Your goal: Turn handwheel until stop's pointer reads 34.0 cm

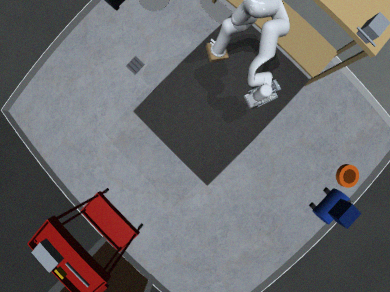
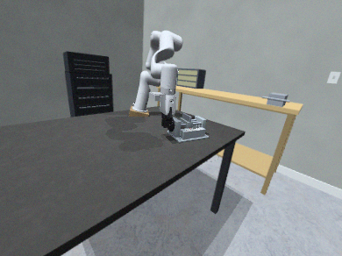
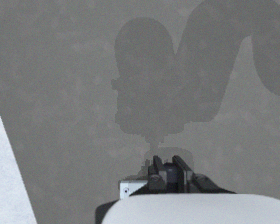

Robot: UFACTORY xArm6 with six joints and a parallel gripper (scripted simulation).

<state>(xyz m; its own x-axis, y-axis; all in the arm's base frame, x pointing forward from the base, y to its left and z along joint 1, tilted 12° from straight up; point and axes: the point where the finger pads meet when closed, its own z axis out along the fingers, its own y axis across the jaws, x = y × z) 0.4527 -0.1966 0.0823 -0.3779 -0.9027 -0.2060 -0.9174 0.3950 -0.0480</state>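
Right now my hand is 4 cm short of the sliding stop and 14 cm to the right of it. Also, from my hand: upright knob (1 cm to the left); handwheel (2 cm to the left).
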